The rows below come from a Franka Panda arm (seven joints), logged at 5 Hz.
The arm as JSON. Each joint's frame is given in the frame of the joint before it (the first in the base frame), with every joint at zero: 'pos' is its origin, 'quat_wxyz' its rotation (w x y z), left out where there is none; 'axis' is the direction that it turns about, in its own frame. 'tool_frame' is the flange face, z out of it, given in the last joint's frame.
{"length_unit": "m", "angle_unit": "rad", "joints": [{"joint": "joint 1", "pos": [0.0, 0.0, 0.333], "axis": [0.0, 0.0, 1.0]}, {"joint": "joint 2", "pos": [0.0, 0.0, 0.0], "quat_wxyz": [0.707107, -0.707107, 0.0, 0.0], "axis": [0.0, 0.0, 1.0]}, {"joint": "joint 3", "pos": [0.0, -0.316, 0.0], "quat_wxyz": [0.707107, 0.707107, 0.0, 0.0], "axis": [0.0, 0.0, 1.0]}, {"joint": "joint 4", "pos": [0.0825, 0.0, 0.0], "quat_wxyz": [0.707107, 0.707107, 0.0, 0.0], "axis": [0.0, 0.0, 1.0]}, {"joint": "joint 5", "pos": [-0.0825, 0.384, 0.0], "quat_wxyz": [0.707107, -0.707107, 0.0, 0.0], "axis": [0.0, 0.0, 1.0]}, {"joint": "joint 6", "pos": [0.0, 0.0, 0.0], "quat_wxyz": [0.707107, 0.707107, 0.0, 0.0], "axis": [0.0, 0.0, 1.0]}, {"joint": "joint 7", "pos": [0.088, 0.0, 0.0], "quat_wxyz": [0.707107, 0.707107, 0.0, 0.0], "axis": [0.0, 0.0, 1.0]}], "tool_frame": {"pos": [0.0, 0.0, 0.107]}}
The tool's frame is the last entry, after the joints.
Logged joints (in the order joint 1, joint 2, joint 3, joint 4, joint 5, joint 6, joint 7), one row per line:
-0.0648 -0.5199 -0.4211 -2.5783 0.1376 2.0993 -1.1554
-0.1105 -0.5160 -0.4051 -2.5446 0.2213 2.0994 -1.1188
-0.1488 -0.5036 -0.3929 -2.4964 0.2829 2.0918 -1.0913
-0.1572 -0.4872 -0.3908 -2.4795 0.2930 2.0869 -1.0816
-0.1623 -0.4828 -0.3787 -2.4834 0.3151 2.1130 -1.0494
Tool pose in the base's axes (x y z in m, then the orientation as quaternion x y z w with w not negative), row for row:
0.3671 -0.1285 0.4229 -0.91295 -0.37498 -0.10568 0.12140
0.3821 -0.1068 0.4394 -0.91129 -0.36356 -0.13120 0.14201
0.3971 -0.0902 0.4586 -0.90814 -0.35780 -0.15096 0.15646
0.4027 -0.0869 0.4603 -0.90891 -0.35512 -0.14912 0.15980
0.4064 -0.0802 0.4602 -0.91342 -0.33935 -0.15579 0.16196
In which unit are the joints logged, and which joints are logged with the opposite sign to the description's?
The joints are logged in radians. Opposite sign: joint 1.
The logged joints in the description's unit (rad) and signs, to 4 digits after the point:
0.0648 -0.5199 -0.4211 -2.5783 0.1376 2.0993 -1.1554
0.1105 -0.5160 -0.4051 -2.5446 0.2213 2.0994 -1.1188
0.1488 -0.5036 -0.3929 -2.4964 0.2829 2.0918 -1.0913
0.1572 -0.4872 -0.3908 -2.4795 0.2930 2.0869 -1.0816
0.1623 -0.4828 -0.3787 -2.4834 0.3151 2.1130 -1.0494

